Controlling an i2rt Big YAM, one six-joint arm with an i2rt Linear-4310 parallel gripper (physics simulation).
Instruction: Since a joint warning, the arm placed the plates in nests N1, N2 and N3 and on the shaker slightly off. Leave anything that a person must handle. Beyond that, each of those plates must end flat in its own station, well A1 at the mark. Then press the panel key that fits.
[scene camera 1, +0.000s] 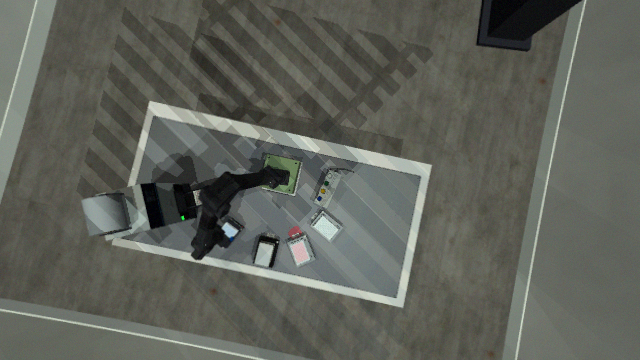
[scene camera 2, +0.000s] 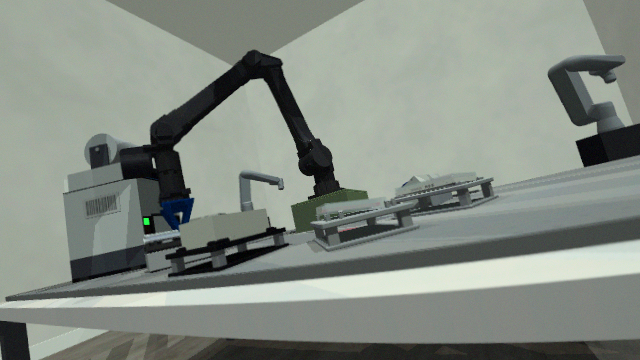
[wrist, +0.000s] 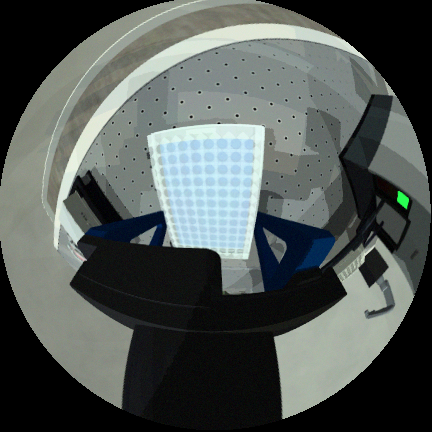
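Observation:
My gripper (scene camera 1: 228, 231) (scene camera 2: 178, 222) (wrist: 209, 216) is shut on a clear plate with pale blue wells (scene camera 1: 230, 229) (scene camera 2: 161, 235) (wrist: 207, 185). The plate is low over a dark station; whether it touches is hidden. A white plate (scene camera 1: 265, 251) (scene camera 2: 225, 227) (wrist: 80, 215) sits on a black nest (scene camera 1: 274, 240) (scene camera 2: 218, 259) (wrist: 97, 200). A pink plate (scene camera 1: 301, 250) (scene camera 2: 350, 205) lies on a grey nest (scene camera 2: 367, 220), with a red piece (scene camera 1: 295, 231) beside it. Another white plate (scene camera 1: 327, 226) is on a nest to its right. The key panel (scene camera 1: 327, 187) has white, green, yellow and blue keys.
A tall grey machine (scene camera 1: 165, 205) (scene camera 2: 105, 225) with a green light stands left; a plate (scene camera 1: 197, 197) (wrist: 351, 266) is at its front. The arm's green base (scene camera 1: 282, 162) (scene camera 2: 300, 217) stands behind the nests. A grey bent arm (scene camera 2: 260, 177) shows behind the white plate.

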